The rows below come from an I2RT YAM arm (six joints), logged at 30 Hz.
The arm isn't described. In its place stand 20 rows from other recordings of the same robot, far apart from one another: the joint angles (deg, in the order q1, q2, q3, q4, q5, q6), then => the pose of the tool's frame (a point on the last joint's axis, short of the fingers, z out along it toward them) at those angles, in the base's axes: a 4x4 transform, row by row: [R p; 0 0 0 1], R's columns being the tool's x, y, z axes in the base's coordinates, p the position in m.
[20.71 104.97 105.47 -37.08 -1.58 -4.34] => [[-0.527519 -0.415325 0.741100 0.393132], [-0.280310 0.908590 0.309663 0.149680], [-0.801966 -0.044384 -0.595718 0.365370], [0 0 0 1]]
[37.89 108.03 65.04 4.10 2.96 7.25] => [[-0.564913 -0.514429 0.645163 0.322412], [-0.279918 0.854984 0.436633 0.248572], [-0.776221 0.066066 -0.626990 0.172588], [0 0 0 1]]
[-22.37 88.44 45.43 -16.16 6.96 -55.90] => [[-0.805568 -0.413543 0.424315 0.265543], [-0.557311 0.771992 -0.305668 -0.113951], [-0.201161 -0.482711 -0.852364 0.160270], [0 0 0 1]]
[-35.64 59.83 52.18 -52.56 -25.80 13.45] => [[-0.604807 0.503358 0.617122 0.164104], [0.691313 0.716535 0.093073 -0.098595], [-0.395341 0.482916 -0.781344 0.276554], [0 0 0 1]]
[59.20 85.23 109.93 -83.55 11.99 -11.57] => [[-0.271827 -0.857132 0.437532 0.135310], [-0.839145 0.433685 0.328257 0.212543], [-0.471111 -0.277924 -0.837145 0.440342], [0 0 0 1]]
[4.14 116.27 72.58 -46.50 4.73 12.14] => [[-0.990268 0.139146 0.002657 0.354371], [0.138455 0.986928 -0.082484 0.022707], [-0.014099 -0.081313 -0.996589 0.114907], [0 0 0 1]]
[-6.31 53.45 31.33 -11.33 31.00 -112.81] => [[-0.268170 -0.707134 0.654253 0.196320], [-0.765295 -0.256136 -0.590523 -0.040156], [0.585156 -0.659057 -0.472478 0.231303], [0 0 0 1]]
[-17.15 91.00 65.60 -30.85 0.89 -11.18] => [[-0.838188 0.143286 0.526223 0.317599], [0.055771 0.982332 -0.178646 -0.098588], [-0.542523 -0.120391 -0.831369 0.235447], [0 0 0 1]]
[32.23 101.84 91.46 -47.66 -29.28 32.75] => [[-0.973725 -0.187166 0.129724 0.313493], [-0.056089 0.749211 0.659952 0.218230], [-0.220711 0.635335 -0.740024 0.297632], [0 0 0 1]]
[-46.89 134.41 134.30 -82.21 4.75 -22.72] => [[-0.908633 0.416476 0.030563 0.315280], [0.407432 0.900188 -0.153819 -0.341112], [-0.091574 -0.127313 -0.987626 0.253124], [0 0 0 1]]
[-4.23 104.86 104.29 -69.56 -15.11 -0.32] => [[-0.937794 -0.022386 0.346470 0.369799], [0.063954 0.969705 0.235759 -0.018045], [-0.341251 0.243252 -0.907952 0.324314], [0 0 0 1]]
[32.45 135.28 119.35 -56.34 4.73 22.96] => [[-0.940429 -0.159316 0.300352 0.417585], [-0.137274 0.986133 0.093259 0.262041], [-0.311045 0.046473 -0.949258 0.185437], [0 0 0 1]]
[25.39 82.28 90.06 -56.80 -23.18 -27.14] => [[-0.320742 -0.869403 0.375849 0.255211], [-0.616407 0.492883 0.614092 0.136640], [-0.719143 -0.034711 -0.693994 0.387150], [0 0 0 1]]
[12.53 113.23 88.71 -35.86 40.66 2.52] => [[-0.841211 0.186956 0.507358 0.416839], [-0.152787 0.817896 -0.554709 0.068879], [-0.518672 -0.544145 -0.659459 0.221204], [0 0 0 1]]
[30.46 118.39 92.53 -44.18 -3.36 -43.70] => [[-0.224205 -0.938093 0.264033 0.369210], [-0.931982 0.285586 0.223273 0.219555], [-0.284855 -0.196015 -0.938315 0.189921], [0 0 0 1]]
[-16.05 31.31 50.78 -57.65 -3.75 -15.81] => [[-0.633271 0.056064 0.771897 0.088606], [-0.100706 0.982924 -0.154011 -0.023068], [-0.767350 -0.175266 -0.616811 0.321224], [0 0 0 1]]
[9.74 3.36 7.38 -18.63 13.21 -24.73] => [[-0.248077 -0.055641 0.967141 0.101696], [-0.455812 0.887637 -0.065851 0.009202], [-0.854806 -0.457171 -0.245564 0.178595], [0 0 0 1]]
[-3.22 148.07 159.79 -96.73 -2.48 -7.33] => [[-0.993189 -0.074968 0.089194 0.480616], [-0.071790 0.996683 0.038321 -0.025496], [-0.091771 0.031657 -0.995277 0.252490], [0 0 0 1]]
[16.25 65.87 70.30 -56.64 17.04 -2.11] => [[-0.754673 -0.123022 0.644464 0.212123], [-0.256634 0.959353 -0.117389 0.050962], [-0.603827 -0.253982 -0.755570 0.347801], [0 0 0 1]]
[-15.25 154.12 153.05 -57.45 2.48 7.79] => [[-0.776626 0.393482 0.491959 0.540663], [0.352091 0.918695 -0.178973 -0.148998], [-0.522384 0.034219 -0.852024 0.190708], [0 0 0 1]]
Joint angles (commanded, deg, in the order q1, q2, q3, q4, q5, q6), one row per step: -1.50, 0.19, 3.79, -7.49, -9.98, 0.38; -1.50, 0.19, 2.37, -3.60, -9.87, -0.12; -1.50, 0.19, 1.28, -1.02, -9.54, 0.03; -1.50, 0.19, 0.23, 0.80, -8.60, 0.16; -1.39, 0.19, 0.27, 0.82, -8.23, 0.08; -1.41, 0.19, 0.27, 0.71, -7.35, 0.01; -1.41, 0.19, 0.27, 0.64, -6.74, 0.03; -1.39, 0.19, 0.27, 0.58, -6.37, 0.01; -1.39, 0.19, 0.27, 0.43, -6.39, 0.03; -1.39, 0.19, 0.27, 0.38, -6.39, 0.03; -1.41, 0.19, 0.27, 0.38, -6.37, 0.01; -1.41, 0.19, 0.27, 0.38, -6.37, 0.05; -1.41, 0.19, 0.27, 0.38, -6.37, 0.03; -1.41, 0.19, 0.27, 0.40, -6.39, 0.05; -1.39, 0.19, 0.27, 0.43, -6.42, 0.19
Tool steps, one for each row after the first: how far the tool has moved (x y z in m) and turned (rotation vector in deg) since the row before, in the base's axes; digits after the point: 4 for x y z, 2 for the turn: 0.0020, -0.0001, -0.0013, -0.56, -2.54, -0.09; 0.0013, -0.0002, -0.0018, 0.11, -1.47, -0.33; 0.0012, -0.0006, -0.0030, 0.12, -0.75, -0.94; 0.0000, 0.0000, 0.0003, -0.08, -0.07, -0.26; 0.0001, -0.0006, -0.0002, -0.05, 0.10, -0.90; 0.0000, -0.0004, -0.0001, 0.03, 0.07, -0.61; 0.0000, -0.0002, -0.0001, -0.01, 0.06, -0.35; 0.0000, 0.0000, -0.0003, 0.02, 0.15, 0.02; 0.0000, 0.0000, -0.0001, 0.00, 0.05, 0.00; 0.0000, -0.0001, 0.0000, -0.02, 0.00, -0.04; 0.0000, 0.0000, 0.0000, 0.04, 0.00, 0.00; 0.0000, 0.0000, 0.0000, -0.02, 0.00, 0.00; 0.0000, 0.0000, 0.0000, 0.02, -0.02, 0.02; 0.0000, 0.0001, 0.0001, 0.14, -0.02, 0.05
